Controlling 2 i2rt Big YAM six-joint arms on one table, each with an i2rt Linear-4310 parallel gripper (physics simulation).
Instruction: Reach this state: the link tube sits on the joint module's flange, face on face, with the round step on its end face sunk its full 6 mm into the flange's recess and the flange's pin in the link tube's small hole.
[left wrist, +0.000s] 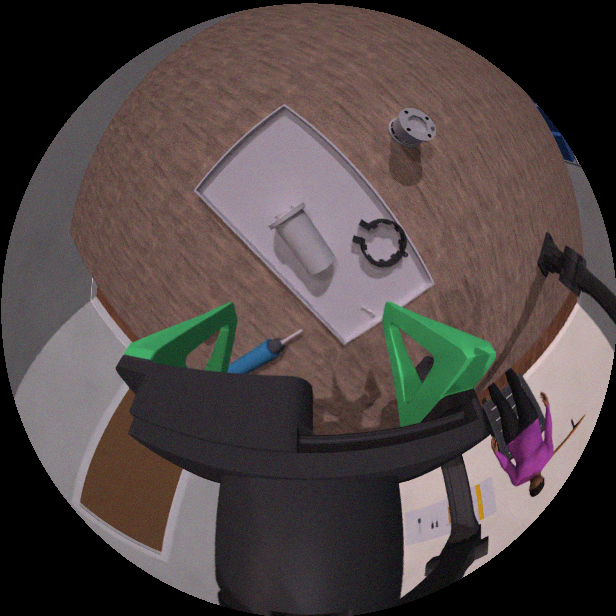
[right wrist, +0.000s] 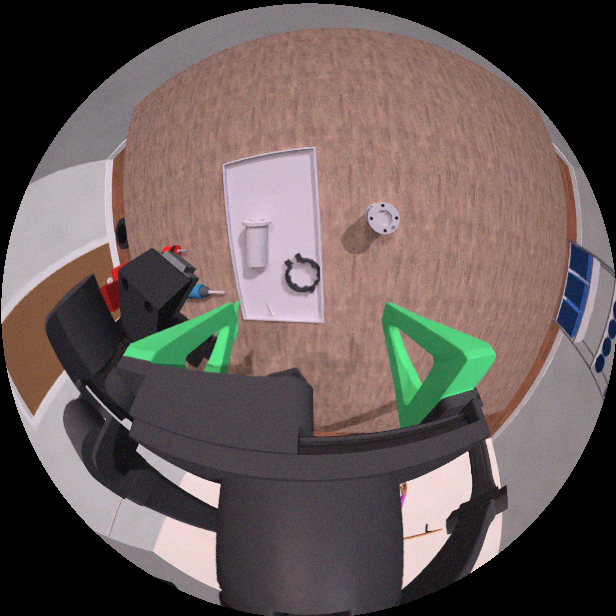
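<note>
The light grey link tube lies on its side on a pale tray, its flanged end toward the tray's far side; it also shows in the right wrist view. The grey joint module stands upright on the bare table, flange up, well apart from the tray; it also shows in the right wrist view. My left gripper is open and empty, raised above the tray's near corner. My right gripper is open and empty, high over the table.
A black clamp ring lies on the tray beside the tube. A small pin lies near the tray's corner. A blue-handled screwdriver lies on the table beside the tray. The left arm and red items sit at the table's left edge.
</note>
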